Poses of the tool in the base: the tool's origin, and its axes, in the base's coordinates. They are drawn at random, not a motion.
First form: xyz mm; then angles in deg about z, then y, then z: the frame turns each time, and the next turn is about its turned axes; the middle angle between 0 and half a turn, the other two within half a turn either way.
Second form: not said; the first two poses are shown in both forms.
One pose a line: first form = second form
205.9 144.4 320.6 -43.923 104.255 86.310 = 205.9 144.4 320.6 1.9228 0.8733 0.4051 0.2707
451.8 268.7 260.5 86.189 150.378 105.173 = 451.8 268.7 260.5 3.0910 -0.1595 -0.9538 -0.2545
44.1 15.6 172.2 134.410 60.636 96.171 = 44.1 15.6 172.2 2.3862 0.1779 -0.5131 -0.8397
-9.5 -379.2 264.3 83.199 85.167 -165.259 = -9.5 -379.2 264.3 1.9638 -0.6728 -0.4577 -0.5812
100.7 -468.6 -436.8 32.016 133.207 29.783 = 100.7 -468.6 -436.8 2.4462 -0.0190 0.9760 0.2169
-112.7 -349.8 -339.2 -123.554 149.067 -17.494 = -112.7 -349.8 -339.2 2.9635 0.7731 0.5819 -0.2524
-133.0 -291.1 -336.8 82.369 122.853 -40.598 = -133.0 -291.1 -336.8 2.2151 -0.8626 0.4687 0.1906
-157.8 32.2 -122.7 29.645 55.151 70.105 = -157.8 32.2 -122.7 1.9255 0.1950 0.5292 0.8258
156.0 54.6 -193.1 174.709 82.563 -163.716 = 156.0 54.6 -193.1 1.4514 -0.1861 -0.9765 0.1085
